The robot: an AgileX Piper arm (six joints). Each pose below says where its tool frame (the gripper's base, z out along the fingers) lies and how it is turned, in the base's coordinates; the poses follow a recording.
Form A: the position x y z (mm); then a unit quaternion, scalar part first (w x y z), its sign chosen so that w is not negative.
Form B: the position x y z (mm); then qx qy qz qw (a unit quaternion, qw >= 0). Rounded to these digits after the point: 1 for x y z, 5 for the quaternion.
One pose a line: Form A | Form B
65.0 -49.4 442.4 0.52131 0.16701 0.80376 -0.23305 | 65.0 -49.4 442.4 0.16701 0.80376 -0.23305 0.52131
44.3 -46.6 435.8 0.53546 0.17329 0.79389 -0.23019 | 44.3 -46.6 435.8 0.17329 0.79389 -0.23019 0.53546
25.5 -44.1 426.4 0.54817 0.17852 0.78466 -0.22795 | 25.5 -44.1 426.4 0.17852 0.78466 -0.22795 0.54817
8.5 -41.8 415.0 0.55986 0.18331 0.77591 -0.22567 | 8.5 -41.8 415.0 0.18331 0.77591 -0.22567 0.55986
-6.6 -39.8 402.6 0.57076 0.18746 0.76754 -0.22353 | -6.6 -39.8 402.6 0.18746 0.76754 -0.22353 0.57076
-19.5 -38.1 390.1 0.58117 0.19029 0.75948 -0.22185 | -19.5 -38.1 390.1 0.19029 0.75948 -0.22185 0.58117
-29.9 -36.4 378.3 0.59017 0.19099 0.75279 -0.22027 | -29.9 -36.4 378.3 0.19099 0.75279 -0.22027 0.59017
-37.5 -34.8 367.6 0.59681 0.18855 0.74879 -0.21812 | -37.5 -34.8 367.6 0.18855 0.74879 -0.21812 0.59681
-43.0 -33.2 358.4 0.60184 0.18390 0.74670 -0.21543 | -43.0 -33.2 358.4 0.18390 0.74670 -0.21543 0.60184
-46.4 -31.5 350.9 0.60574 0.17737 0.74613 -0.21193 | -46.4 -31.5 350.9 0.17737 0.74613 -0.21193 0.60574
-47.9 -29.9 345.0 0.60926 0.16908 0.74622 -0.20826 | -47.9 -29.9 345.0 0.16908 0.74622 -0.20826 0.60926
